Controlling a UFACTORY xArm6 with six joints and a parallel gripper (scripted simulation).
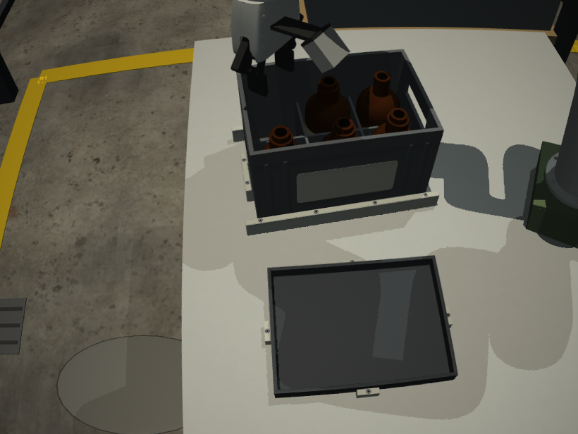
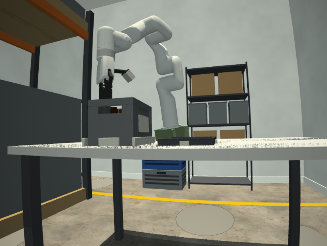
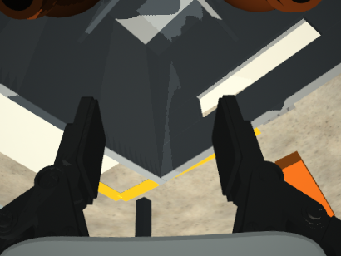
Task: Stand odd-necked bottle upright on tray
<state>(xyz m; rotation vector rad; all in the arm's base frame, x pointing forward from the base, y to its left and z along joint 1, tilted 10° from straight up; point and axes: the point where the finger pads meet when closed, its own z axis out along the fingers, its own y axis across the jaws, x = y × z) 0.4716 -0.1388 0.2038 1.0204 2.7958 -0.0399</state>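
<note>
My hand is 90 mm past the dark crate, 40 mm to the right of it and 110 mm above it. Round my hand: glass bottle 170 mm behind, 10 mm to the right, 110 mm below; dark tray 90 mm behind, 320 mm to the left, 190 mm below.
</note>
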